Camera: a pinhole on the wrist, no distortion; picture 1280 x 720 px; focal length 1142.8 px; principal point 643.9 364.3 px. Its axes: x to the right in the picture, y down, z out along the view. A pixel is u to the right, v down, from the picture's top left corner.
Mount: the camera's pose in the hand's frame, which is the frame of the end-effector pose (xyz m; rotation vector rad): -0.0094 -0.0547 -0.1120 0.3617 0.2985 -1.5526
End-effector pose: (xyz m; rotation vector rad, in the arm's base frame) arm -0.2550 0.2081 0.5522 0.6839 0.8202 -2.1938
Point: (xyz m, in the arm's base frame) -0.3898 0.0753 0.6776
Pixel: 192.2 665.4
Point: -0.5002 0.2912 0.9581
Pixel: 968.8 75.9
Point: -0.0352 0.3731 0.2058
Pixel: behind the camera
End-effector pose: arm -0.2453 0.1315 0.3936 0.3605 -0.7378 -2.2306
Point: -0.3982 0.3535 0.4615
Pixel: 551.1 242.9
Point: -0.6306 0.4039 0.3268
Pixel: 1107.0 598.6
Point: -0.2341 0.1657 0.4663
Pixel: outside the picture
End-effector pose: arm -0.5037 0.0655 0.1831 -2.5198 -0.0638 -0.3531
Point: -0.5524 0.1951 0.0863
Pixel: 165.9 80.3
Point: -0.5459 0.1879 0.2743
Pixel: 1100.0 314.1
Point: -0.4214 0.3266 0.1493
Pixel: 631.1 658.1
